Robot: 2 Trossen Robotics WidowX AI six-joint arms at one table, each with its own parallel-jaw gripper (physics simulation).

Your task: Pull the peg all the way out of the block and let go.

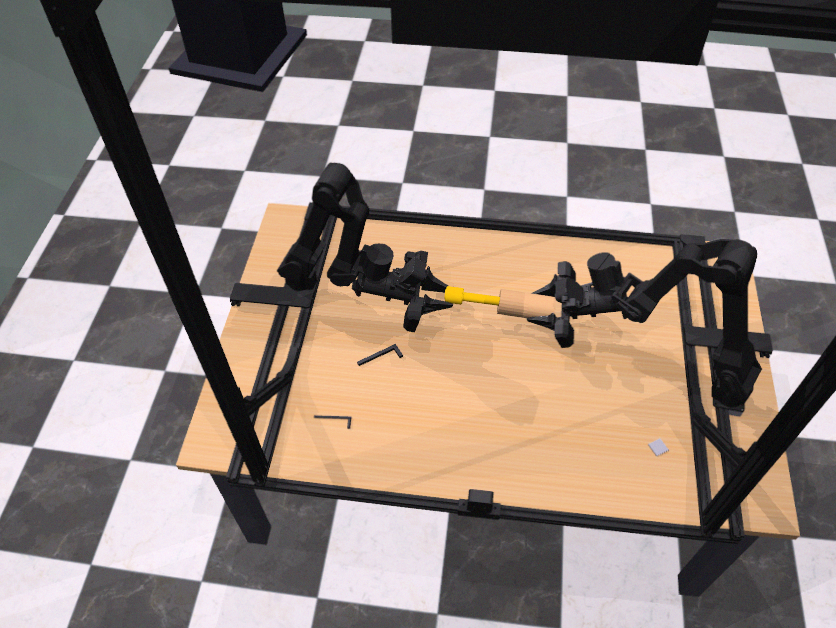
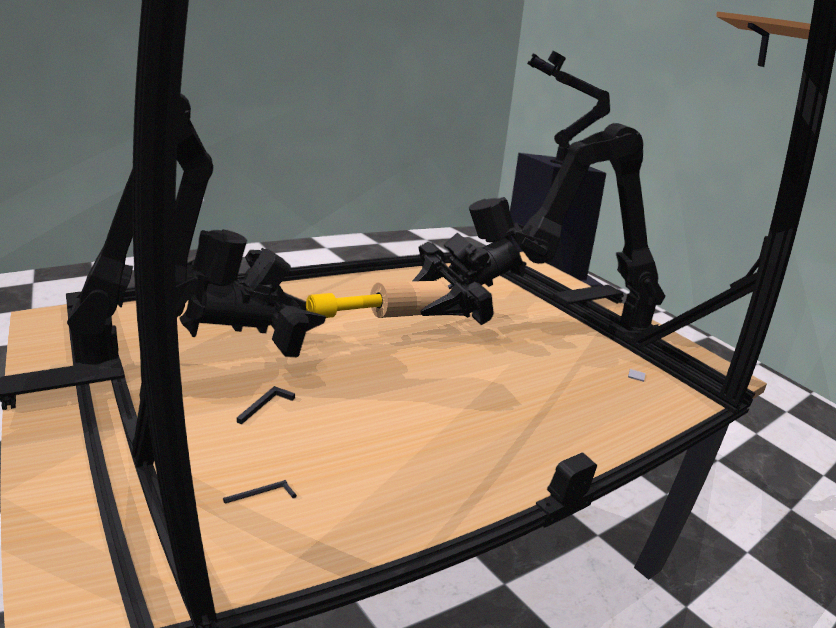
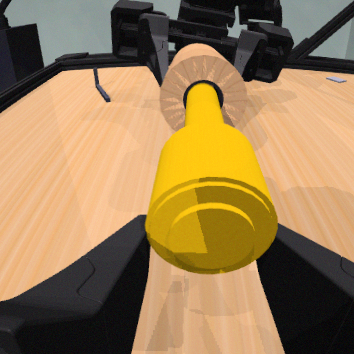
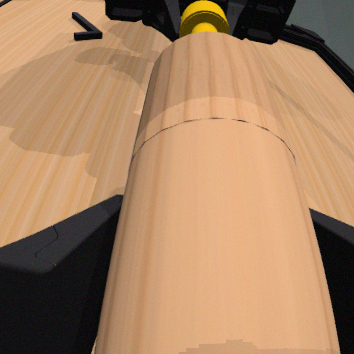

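Where they show: left gripper, fingertip midpoint: (image 1: 453, 298) (image 2: 319, 313) (image 3: 202, 227); right gripper, fingertip midpoint: (image 1: 527, 308) (image 2: 411, 303) (image 4: 207, 211); left arm's base, link origin: (image 1: 300, 282) (image 2: 95, 358); right arm's base, link origin: (image 1: 728, 396) (image 2: 635, 323).
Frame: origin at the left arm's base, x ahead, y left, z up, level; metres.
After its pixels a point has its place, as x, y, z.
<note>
The yellow peg (image 1: 478, 298) {0.416, 0.034, 0.055} (image 2: 354, 302) {0.414, 0.031, 0.052} (image 3: 205, 155) {0.355, 0.033, 0.066} (image 4: 204, 19) {0.381, 0.033, 0.059} has a thick head and a thinner shaft. Its shaft end sits at or in the dark hole of the block; how deep is hidden. The block (image 1: 517, 303) {0.502, 0.037, 0.066} (image 2: 405, 299) {0.497, 0.026, 0.055} (image 3: 172, 92) {0.457, 0.065, 0.051} (image 4: 215, 200) {0.550, 0.053, 0.067} is a round wooden cylinder, held roughly level above the table. My left gripper (image 1: 447, 295) {0.359, 0.034, 0.035} (image 2: 316, 312) {0.359, 0.034, 0.035} (image 3: 202, 227) {0.359, 0.034, 0.035} is shut on the peg's head. My right gripper (image 1: 537, 307) {0.524, 0.058, 0.032} (image 2: 425, 294) {0.524, 0.058, 0.032} (image 4: 207, 211) {0.524, 0.058, 0.032} is shut on the block from the other side.
The wooden table (image 1: 432, 432) {0.405, -0.273, -0.019} (image 2: 405, 473) {0.375, -0.299, -0.019} carries two black hex keys, a larger one (image 1: 378, 354) {0.237, -0.129, -0.012} (image 2: 260, 402) {0.237, -0.130, -0.011} and a smaller one (image 1: 334, 417) {0.202, -0.303, -0.014} (image 2: 260, 491) {0.203, -0.304, -0.015}. A small grey square piece (image 1: 658, 447) {0.851, -0.173, -0.016} (image 2: 636, 374) {0.850, -0.172, -0.016} lies at the right. A black frame rail (image 1: 378, 497) {0.345, -0.435, -0.025} (image 2: 405, 559) {0.322, -0.437, -0.025} edges the table.
</note>
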